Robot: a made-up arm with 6 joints. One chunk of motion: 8 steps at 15 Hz.
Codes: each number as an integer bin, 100 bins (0 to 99) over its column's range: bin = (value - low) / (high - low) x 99, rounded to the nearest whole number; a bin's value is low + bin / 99 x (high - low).
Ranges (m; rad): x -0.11..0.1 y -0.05..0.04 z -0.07..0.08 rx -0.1..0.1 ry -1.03..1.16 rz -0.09..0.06
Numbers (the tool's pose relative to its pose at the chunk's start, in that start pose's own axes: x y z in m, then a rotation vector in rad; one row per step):
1: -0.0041 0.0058 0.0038 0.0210 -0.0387 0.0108
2: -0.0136 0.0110 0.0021 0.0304 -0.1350 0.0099
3: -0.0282 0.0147 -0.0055 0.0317 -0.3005 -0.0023
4: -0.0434 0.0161 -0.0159 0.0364 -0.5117 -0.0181
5: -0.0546 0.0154 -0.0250 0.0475 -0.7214 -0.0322
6: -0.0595 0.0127 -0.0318 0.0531 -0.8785 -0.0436
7: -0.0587 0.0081 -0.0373 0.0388 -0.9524 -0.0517
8: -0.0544 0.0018 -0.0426 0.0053 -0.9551 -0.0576
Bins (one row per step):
1: 50 61 49 60 45 67
2: 45 67 48 65 40 66
3: 39 71 43 65 33 58
4: 31 73 36 68 23 47
5: 26 72 30 73 14 38
6: 24 69 25 76 7 31
7: 24 64 22 69 4 25
8: 26 57 18 52 3 21

